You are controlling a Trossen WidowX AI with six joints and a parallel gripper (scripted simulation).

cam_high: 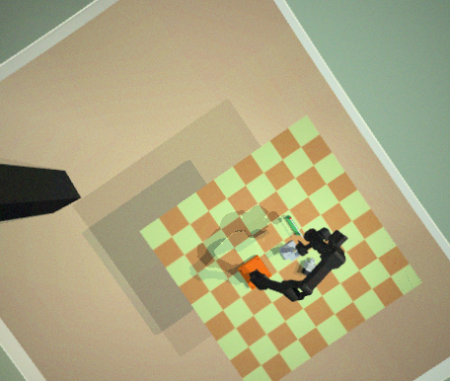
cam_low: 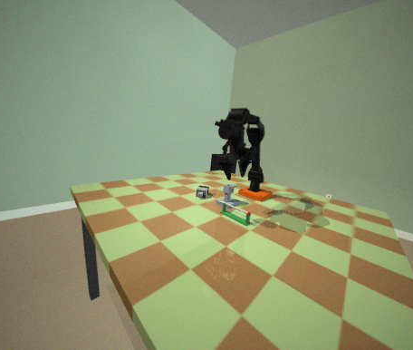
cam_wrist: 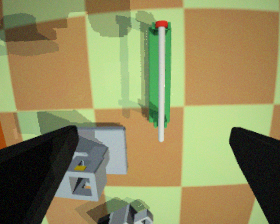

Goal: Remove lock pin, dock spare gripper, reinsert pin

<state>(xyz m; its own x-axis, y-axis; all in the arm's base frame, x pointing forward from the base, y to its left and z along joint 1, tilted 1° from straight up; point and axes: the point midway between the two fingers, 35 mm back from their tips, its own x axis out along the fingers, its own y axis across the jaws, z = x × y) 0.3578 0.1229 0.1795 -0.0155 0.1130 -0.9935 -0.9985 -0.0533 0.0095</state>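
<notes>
Now: gripper tip 30 mm past the spare gripper, 250 mm to the left of it and 140 mm above it. From my gripper tip the other things lie so: mount: 90 mm behind, 100 mm to the right, 110 mm below; green rest: 10 mm ahead, 30 mm to the left, 140 mm below.
</notes>
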